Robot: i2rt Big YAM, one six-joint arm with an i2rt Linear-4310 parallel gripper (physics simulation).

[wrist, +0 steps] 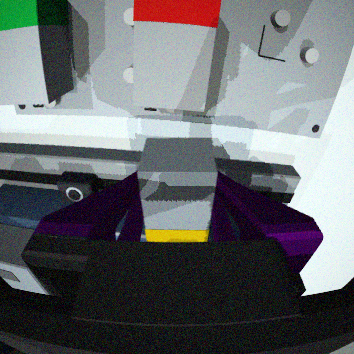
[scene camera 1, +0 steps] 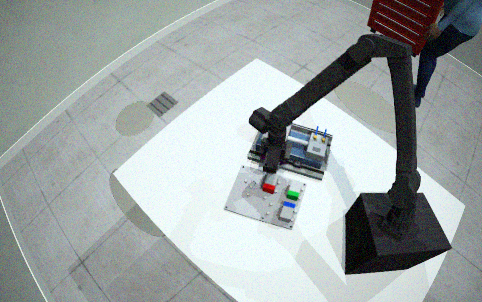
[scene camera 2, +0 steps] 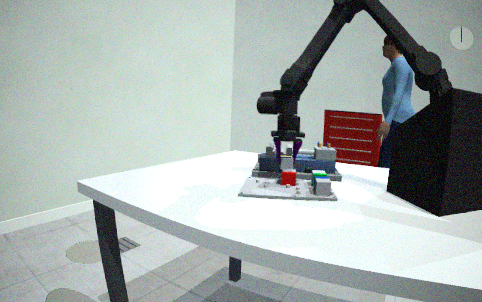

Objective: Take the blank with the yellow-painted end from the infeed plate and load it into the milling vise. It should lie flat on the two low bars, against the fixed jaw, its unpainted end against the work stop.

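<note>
My gripper (wrist: 176, 176) (scene camera 2: 287, 158) is shut on the blank (wrist: 177, 210) (scene camera 2: 286, 163) with the yellow end. In the wrist view, the yellow paint (wrist: 176, 235) is on the side near the palm, and the grey unpainted end points toward the infeed plate (wrist: 245, 100) (scene camera 1: 245, 204) (scene camera 2: 260, 190). The blank looks roughly level. It hangs near the front left part of the milling vise (scene camera 1: 298, 146) (scene camera 2: 320, 164) (wrist: 27, 200); the arm hides much of that part in scene camera 1. The gap below the blank is hard to judge. The low bars and work stop are not clearly visible.
On the infeed plate stand the red-ended blank (scene camera 1: 269, 188) (scene camera 2: 289, 177) (wrist: 175, 65), a green-ended blank (scene camera 1: 293, 195) (wrist: 20, 62) and a blue-ended blank (scene camera 1: 287, 214) (scene camera 2: 323, 187), among small pegs. A grey block with blue pins (scene camera 1: 317, 146) stands on the vise's right part.
</note>
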